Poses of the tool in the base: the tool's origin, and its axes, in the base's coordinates. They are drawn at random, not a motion.
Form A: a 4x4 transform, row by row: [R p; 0 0 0 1], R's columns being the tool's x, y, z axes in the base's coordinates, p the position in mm. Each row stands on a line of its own.
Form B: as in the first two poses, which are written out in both.
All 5 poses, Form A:
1:
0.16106 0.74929 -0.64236 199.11
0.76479 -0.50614 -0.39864 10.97
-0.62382 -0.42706 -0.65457 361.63
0 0 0 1
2:
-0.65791 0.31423 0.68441 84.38
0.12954 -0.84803 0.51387 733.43
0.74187 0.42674 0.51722 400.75
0 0 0 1
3:
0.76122 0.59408 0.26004 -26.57
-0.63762 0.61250 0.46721 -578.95
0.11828 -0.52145 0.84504 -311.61
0 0 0 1
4:
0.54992 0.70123 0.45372 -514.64
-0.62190 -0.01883 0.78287 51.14
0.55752 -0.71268 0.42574 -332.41
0 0 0 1
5:
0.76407 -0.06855 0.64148 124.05
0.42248 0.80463 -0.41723 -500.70
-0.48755 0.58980 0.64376 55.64
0 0 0 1
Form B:
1: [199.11 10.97 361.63 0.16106 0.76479 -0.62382 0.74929 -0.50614 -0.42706]
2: [84.38 733.43 400.75 -0.65791 0.12954 0.74187 0.31423 -0.84803 0.42674]
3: [-26.57 -578.95 -311.61 0.76122 -0.63762 0.11828 0.59408 0.61250 -0.52145]
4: [-514.64 51.14 -332.41 0.54992 -0.62190 0.55752 0.70123 -0.01883 -0.71268]
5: [124.05 -500.70 55.64 0.76407 0.42248 -0.48755 -0.06855 0.80463 0.58980]
